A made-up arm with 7 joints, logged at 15 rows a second.
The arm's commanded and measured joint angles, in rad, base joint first. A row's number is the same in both.
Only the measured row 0 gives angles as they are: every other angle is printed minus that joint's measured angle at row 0.
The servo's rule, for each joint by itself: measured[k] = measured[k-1] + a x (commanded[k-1-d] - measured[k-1]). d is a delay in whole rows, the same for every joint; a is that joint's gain. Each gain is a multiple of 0.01, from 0.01 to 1. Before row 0 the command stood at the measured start. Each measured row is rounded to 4 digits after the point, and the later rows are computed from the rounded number. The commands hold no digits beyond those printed.
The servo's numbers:
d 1
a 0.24 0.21 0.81 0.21 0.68 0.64 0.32
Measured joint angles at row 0:
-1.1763 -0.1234 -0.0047 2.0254 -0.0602 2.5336 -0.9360
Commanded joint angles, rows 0 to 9:
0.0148 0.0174 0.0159 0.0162 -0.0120 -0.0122 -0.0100
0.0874 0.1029 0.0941 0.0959 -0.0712 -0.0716 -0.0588
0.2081 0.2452 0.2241 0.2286 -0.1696 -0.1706 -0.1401
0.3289 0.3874 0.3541 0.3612 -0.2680 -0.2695 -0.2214
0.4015 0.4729 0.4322 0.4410 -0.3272 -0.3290 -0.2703
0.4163 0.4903 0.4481 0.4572 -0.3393 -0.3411 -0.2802
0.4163 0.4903 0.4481 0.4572 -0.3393 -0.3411 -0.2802
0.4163 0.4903 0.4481 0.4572 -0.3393 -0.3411 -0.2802
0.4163 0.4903 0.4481 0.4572 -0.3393 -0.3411 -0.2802
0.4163 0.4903 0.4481 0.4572 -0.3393 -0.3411 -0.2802
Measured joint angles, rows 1 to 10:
0.0000 0.0000 0.0000 0.0000 0.0000 0.0000 0.0000
0.0036 0.0037 0.0129 0.0034 -0.0082 -0.0078 -0.0032
0.0237 0.0245 0.0787 0.0228 -0.0510 -0.0486 -0.0210
0.0680 0.0708 0.1965 0.0660 -0.1316 -0.1267 -0.0591
0.1306 0.1373 0.3242 0.1280 -0.2244 -0.2181 -0.1110
0.1956 0.2078 0.4117 0.1937 -0.2943 -0.2891 -0.1620
0.2486 0.2671 0.4412 0.2490 -0.3249 -0.3224 -0.1998
0.2888 0.3140 0.4468 0.2927 -0.3347 -0.3344 -0.2255
0.3194 0.3510 0.4479 0.3272 -0.3378 -0.3387 -0.2430
0.3427 0.3803 0.4481 0.3545 -0.3388 -0.3402 -0.2549

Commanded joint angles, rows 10 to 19:
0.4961 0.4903 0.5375 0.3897 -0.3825 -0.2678 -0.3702
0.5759 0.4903 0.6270 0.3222 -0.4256 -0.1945 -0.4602
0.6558 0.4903 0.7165 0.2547 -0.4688 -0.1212 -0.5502
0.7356 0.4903 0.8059 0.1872 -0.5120 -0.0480 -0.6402
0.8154 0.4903 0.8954 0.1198 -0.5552 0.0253 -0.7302
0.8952 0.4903 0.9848 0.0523 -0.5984 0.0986 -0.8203
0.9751 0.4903 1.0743 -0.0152 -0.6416 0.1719 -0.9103
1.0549 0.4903 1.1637 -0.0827 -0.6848 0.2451 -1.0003
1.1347 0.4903 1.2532 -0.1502 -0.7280 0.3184 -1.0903
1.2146 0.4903 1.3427 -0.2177 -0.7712 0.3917 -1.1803
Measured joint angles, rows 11 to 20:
0.3604 0.4034 0.4481 0.3761 -0.3391 -0.3408 -0.2630
0.3930 0.4216 0.5205 0.3790 -0.3686 -0.2941 -0.2973
0.4369 0.4360 0.6068 0.3671 -0.4074 -0.2304 -0.3494
0.4894 0.4474 0.6957 0.3435 -0.4492 -0.1605 -0.4137
0.5485 0.4564 0.7850 0.3107 -0.4919 -0.0885 -0.4862
0.6126 0.4635 0.8744 0.2706 -0.5349 -0.0157 -0.5643
0.6804 0.4691 0.9638 0.2248 -0.5781 0.0575 -0.6462
0.7511 0.4736 1.0533 0.1744 -0.6213 0.1307 -0.7307
0.8240 0.4771 1.1427 0.1204 -0.6645 0.2039 -0.8170
0.8986 0.4799 1.2322 0.0636 -0.7077 0.2772 -0.9045

